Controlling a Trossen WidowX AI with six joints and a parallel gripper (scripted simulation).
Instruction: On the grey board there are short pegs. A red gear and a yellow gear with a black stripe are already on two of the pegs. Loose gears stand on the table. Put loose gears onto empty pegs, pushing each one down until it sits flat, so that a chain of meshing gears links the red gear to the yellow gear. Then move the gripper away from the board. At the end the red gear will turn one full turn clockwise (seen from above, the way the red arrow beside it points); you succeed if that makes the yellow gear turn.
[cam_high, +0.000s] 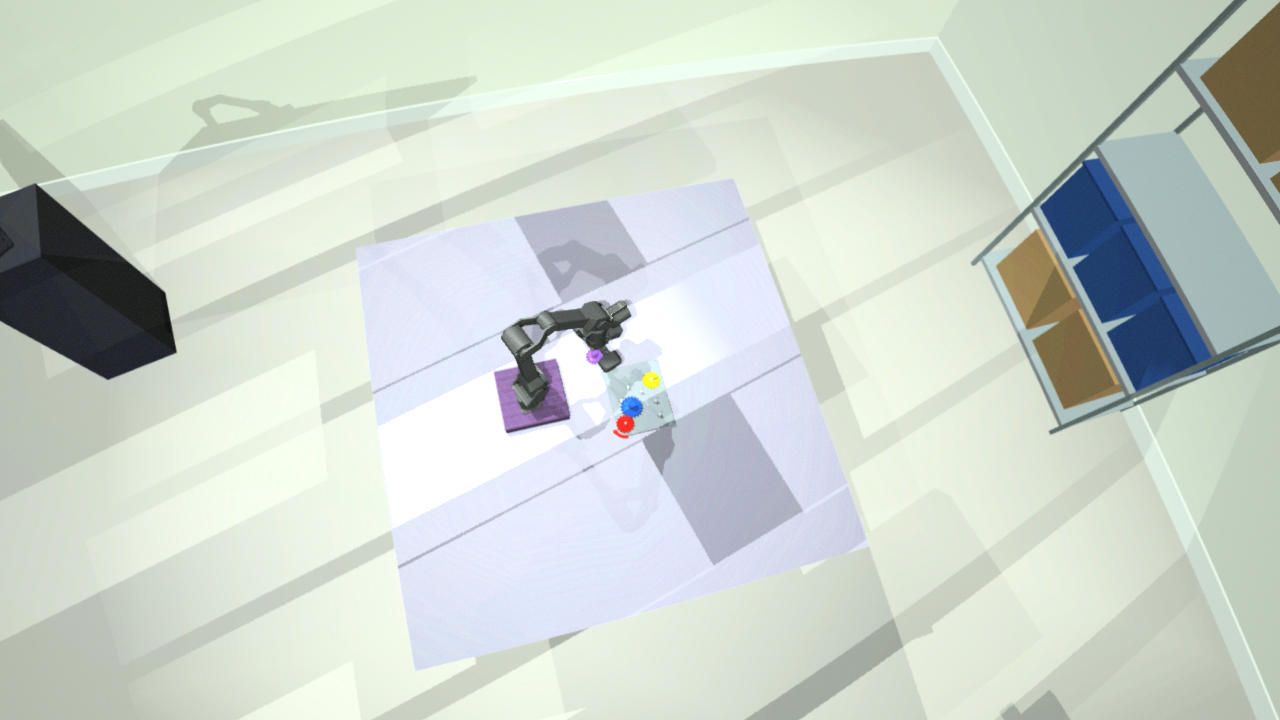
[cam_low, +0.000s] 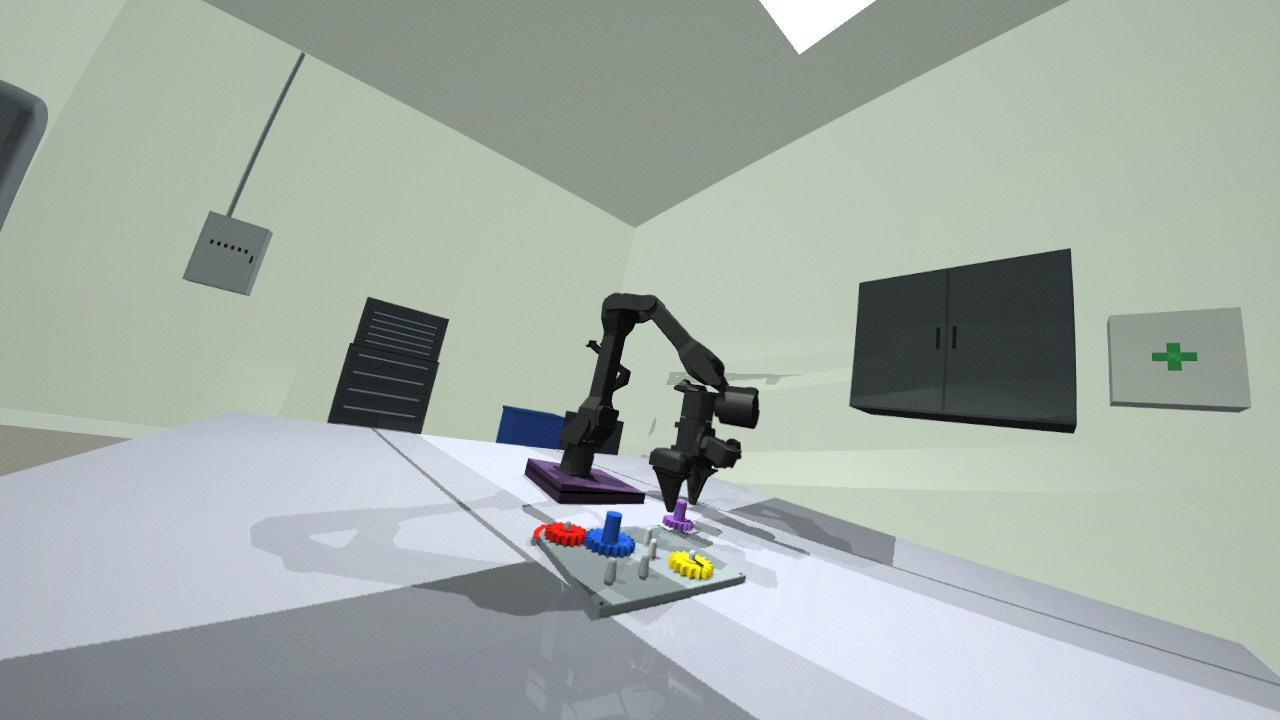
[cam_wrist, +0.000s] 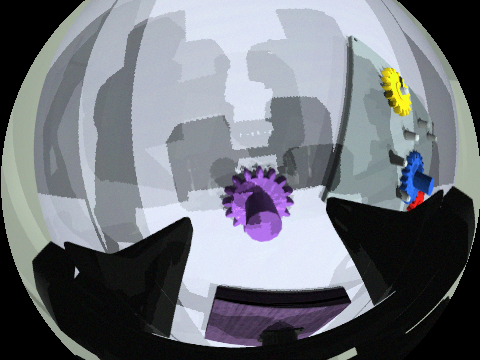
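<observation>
The yellow gear is 12 cm ahead of my gripper tip, 14 cm to the right of it and 1 cm below it. From my gripper tip the other things lie so: red gear 1 cm behind, 23 cm to the right, 1 cm below; purple gear 1 cm below; blue gear 3 cm ahead, 19 cm to the right, 1 cm below.
</observation>
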